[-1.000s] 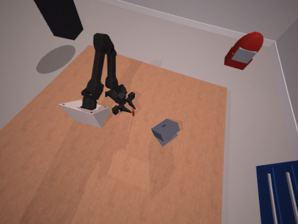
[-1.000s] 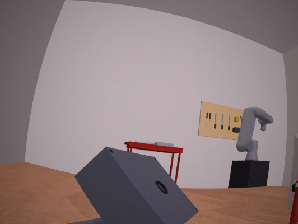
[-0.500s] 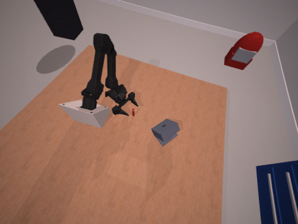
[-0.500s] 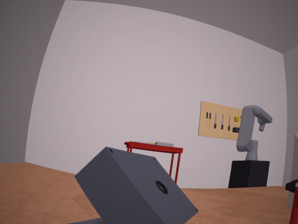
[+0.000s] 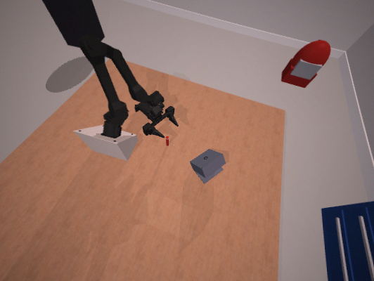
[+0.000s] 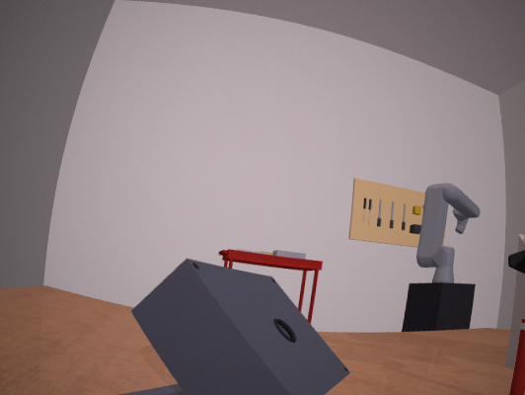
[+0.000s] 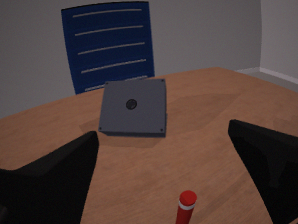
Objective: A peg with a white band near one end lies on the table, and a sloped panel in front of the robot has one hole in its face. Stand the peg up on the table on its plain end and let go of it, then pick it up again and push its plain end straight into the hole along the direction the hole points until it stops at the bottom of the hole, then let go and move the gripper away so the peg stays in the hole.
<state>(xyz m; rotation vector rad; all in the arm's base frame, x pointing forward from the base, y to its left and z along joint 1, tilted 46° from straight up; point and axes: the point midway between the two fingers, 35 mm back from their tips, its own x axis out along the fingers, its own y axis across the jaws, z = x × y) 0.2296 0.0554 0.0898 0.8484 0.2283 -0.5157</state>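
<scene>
Right now my gripper tip is 20 mm past the red peg, 10 mm to the left of it and 80 mm above it. Round my gripper tip: grey sloped panel: 200 mm ahead, 80 mm to the right, 80 mm below.
</scene>
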